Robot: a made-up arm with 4 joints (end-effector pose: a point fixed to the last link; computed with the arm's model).
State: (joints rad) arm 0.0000 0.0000 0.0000 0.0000
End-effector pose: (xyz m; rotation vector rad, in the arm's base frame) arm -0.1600 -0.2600 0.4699 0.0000 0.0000 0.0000
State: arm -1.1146 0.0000 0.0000 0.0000
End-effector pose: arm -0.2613 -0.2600 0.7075 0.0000 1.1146 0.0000
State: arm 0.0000 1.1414 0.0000 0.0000
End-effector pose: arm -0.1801 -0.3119 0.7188 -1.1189 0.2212 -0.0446
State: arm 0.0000 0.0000 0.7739 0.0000
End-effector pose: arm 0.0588 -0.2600 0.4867 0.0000 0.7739 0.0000
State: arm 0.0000 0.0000 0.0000 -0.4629
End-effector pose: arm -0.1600 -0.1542 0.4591 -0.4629 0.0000 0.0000
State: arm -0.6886 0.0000 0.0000 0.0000
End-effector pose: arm -0.2552 -0.2600 0.6045 0.0000 0.6886 0.0000
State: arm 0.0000 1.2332 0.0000 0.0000
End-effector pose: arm -0.1793 -0.3035 0.7387 -1.2089 0.2390 -0.0481
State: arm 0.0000 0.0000 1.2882 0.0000
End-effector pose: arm 0.1835 -0.2600 0.4073 0.0000 1.2882 0.0000
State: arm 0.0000 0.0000 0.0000 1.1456
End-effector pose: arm -0.1600 -0.4519 0.3075 1.1456 0.0000 0.0000
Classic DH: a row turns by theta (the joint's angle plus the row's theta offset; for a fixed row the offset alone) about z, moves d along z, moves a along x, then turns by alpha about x. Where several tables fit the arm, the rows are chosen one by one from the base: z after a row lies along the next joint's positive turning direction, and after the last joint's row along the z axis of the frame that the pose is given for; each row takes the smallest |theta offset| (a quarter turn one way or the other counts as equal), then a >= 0, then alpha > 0; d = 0 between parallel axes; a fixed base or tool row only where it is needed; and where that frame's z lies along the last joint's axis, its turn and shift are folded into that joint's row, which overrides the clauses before.
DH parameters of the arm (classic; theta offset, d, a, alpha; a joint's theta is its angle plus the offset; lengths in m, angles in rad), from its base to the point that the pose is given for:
base (fixed): 0 0.67 -0.02 1.5708
joint 1: -1.531 0.1181 0.0284 1.7658
joint 2: 0 0.0288 0.4309 1.3758
joint 3: 0.0398 -0.1175 -0.03 1.5708
joint 4: -1.5708 -0.13 0.03 1.5708
tool (fixed): 1.5708 0.23 0 0

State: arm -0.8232 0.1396 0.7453 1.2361
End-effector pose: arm -0.2563 -0.4926 0.5357 0.8041 1.3451 -0.9565
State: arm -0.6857 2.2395 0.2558 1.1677
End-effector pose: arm 0.1946 -0.1263 1.0561 -1.2183 0.8332 -0.1455
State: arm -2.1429 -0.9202 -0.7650 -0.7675
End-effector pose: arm -0.1402 0.1956 0.9872 -0.4788 1.3888 -0.4659
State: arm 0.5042 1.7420 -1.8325 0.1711
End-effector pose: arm -0.4402 -0.6334 0.7635 -1.4248 -1.2301 1.1995
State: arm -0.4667 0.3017 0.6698 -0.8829
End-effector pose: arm -0.1225 -0.1303 0.4657 -1.0818 1.1511 0.4923
